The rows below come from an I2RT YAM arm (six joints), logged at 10 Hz.
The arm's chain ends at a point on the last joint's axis. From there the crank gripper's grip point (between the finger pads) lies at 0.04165 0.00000 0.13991 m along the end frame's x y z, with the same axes.
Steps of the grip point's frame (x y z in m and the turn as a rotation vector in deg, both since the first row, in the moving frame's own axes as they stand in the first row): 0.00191, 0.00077, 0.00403, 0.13, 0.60, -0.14; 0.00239, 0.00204, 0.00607, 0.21, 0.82, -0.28; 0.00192, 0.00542, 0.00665, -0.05, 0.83, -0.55; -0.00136, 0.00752, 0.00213, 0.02, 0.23, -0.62; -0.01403, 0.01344, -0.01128, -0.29, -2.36, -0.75; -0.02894, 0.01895, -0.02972, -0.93, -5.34, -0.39; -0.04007, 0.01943, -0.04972, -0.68, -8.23, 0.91; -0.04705, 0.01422, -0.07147, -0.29, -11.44, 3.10; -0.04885, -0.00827, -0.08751, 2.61, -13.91, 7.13; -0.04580, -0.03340, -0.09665, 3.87, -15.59, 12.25
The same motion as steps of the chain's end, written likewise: 0.00045, 0.00119, 0.00447, 0.13, 0.60, -0.14; 0.00039, 0.00276, 0.00668, 0.21, 0.82, -0.28; -0.00010, 0.00571, 0.00727, -0.05, 0.83, -0.55; -0.00192, 0.00802, 0.00230, 0.02, 0.23, -0.62; -0.00823, 0.01324, -0.01288, -0.29, -2.36, -0.75; -0.01575, 0.01689, -0.03297, -0.93, -5.34, -0.39; -0.01960, 0.01724, -0.05423, -0.68, -8.23, 0.91; -0.01841, 0.01201, -0.07694, -0.29, -11.44, 3.10; -0.01417, -0.00477, -0.09337, 2.61, -13.91, 7.13; -0.00705, -0.02846, -0.10261, 3.87, -15.59, 12.25
